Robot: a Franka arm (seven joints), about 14 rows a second.
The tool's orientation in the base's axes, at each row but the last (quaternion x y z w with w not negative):
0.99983, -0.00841, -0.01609, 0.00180
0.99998, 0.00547, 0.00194, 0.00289
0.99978, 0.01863, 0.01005, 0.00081
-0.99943, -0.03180, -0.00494, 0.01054
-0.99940, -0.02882, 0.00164, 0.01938
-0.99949, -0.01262, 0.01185, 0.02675
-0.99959, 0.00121, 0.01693, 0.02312
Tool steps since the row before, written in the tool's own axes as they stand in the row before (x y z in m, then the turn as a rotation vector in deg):
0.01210, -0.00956, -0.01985, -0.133, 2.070, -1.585
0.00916, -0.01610, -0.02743, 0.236, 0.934, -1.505
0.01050, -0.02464, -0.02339, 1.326, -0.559, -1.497
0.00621, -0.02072, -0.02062, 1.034, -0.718, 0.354
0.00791, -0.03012, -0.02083, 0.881, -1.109, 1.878
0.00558, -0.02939, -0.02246, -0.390, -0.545, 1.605
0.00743, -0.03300, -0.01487, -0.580, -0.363, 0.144
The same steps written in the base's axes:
0.01289, 0.00942, 0.01941, -0.117, -2.062, 1.596
0.00888, 0.01636, 0.02737, 0.240, -0.923, 1.511
0.00910, 0.02504, 0.02355, 1.274, 0.610, 1.522
0.00469, 0.02063, 0.02111, 0.989, 0.790, -0.328
0.00626, 0.02970, 0.02197, 0.807, 1.230, -1.835
0.00540, 0.02829, 0.02387, -0.442, 0.619, -1.564
0.00803, 0.03226, 0.01612, -0.583, 0.370, -0.107

